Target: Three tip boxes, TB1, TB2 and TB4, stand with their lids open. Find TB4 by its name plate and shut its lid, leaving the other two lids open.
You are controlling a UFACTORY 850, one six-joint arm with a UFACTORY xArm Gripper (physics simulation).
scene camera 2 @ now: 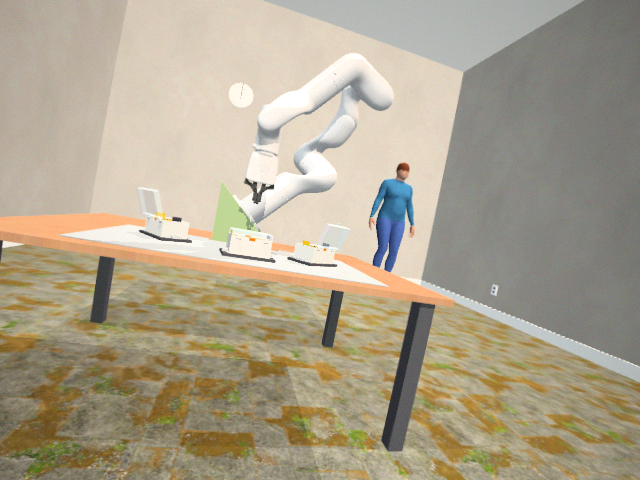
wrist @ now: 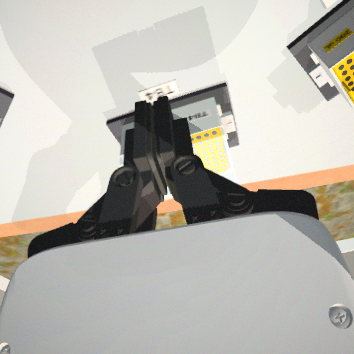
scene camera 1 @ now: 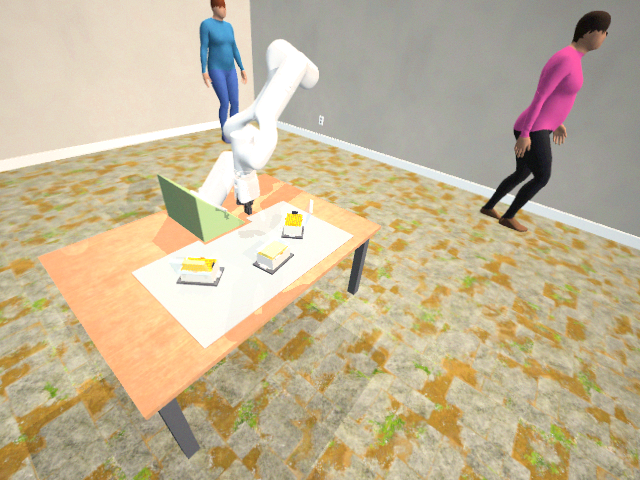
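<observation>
TB4 (scene camera 1: 273, 254) (scene camera 2: 249, 244) (wrist: 210, 151) is the middle white box, with yellow inside. Its name plate (wrist: 160, 92) shows at the fingertips in the wrist view. Its clear lid lies down over the top; whether it is fully seated I cannot tell. The left box (scene camera 1: 200, 270) (scene camera 2: 166, 228) (wrist: 345, 71) and the right box (scene camera 1: 293, 225) (scene camera 2: 314, 253) have their lids standing open; their names are not readable. My gripper (scene camera 1: 248, 210) (scene camera 2: 256, 200) (wrist: 158, 120) is shut and empty, above and behind TB4 on the arm's side. Its fingers hide part of TB4 in the wrist view.
The boxes stand on a pale mat (scene camera 1: 206, 322) (scene camera 2: 356, 274) on the wooden table (scene camera 1: 93, 310) (scene camera 2: 41, 227). A green upright panel (scene camera 1: 183, 209) (scene camera 2: 225, 217) stands beside the arm's base, left of the gripper. Two people stand beyond the table in scene camera 1.
</observation>
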